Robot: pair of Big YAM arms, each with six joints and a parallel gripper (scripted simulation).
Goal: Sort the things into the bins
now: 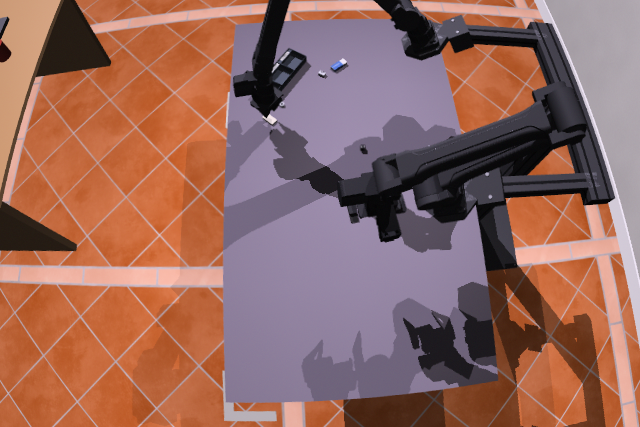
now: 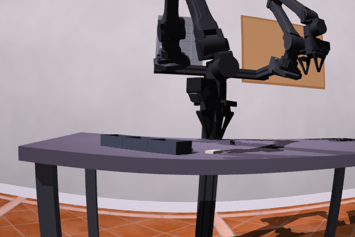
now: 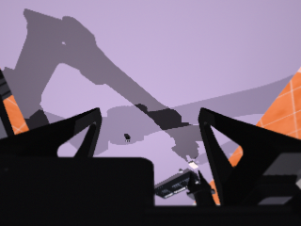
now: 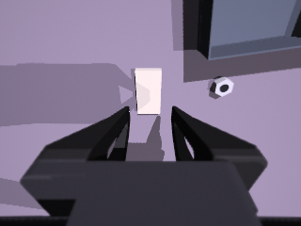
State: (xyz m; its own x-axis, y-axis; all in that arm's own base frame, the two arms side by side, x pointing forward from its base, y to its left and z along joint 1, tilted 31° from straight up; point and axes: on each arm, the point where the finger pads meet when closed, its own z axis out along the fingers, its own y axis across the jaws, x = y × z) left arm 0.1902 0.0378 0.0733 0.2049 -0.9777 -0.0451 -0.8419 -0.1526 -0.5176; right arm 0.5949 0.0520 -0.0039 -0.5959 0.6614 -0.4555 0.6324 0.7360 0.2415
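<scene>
Right now the white card is 5 cm below my right hand. Also, from my right hand: bin row: 3 cm behind, 19 cm to the right, 3 cm below.
</scene>
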